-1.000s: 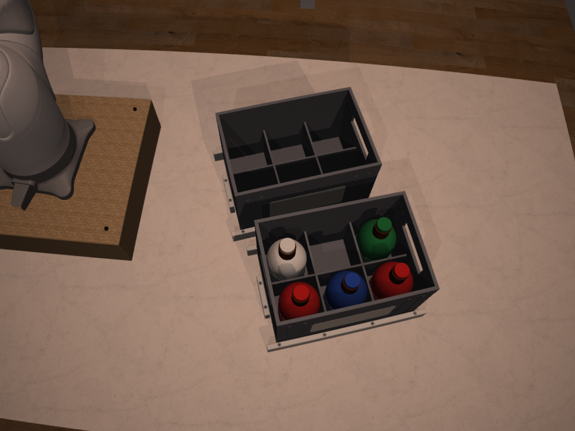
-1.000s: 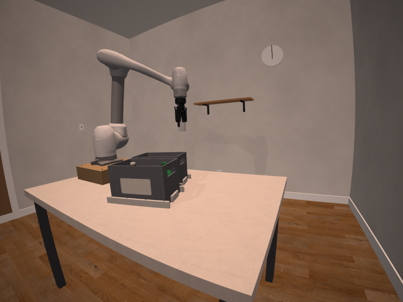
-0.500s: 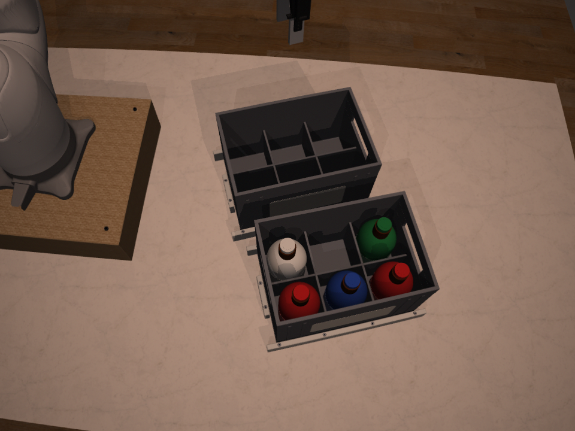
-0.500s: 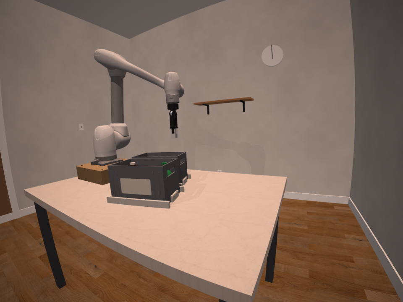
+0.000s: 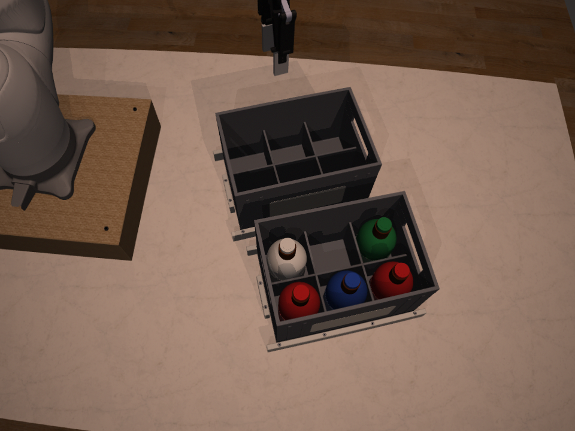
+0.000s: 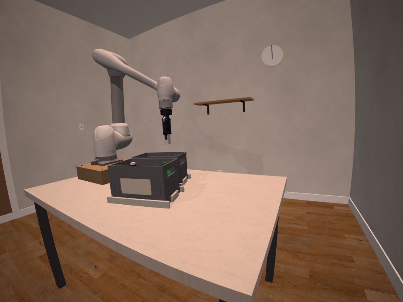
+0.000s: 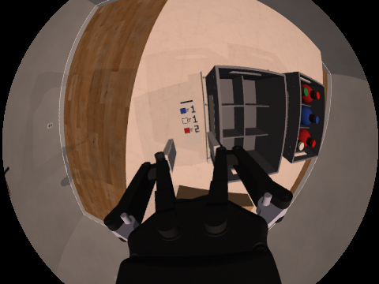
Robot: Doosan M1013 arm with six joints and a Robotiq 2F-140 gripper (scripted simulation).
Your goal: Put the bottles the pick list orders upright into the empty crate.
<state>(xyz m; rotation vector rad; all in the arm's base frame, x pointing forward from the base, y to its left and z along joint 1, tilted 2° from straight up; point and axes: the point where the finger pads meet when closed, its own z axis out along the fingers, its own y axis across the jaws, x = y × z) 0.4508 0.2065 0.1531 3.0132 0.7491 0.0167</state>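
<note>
My hand is 19 cm short of the blue bottle, 39 cm to the left of it and 16 cm above it. The rest, counted from my hand: green bottle (23 cm ahead, 29 cm to the right, 16 cm below); then pick list (1 cm to the right, 25 cm below); then white bottle (7 cm ahead, 35 cm to the right, 16 cm below).
</note>
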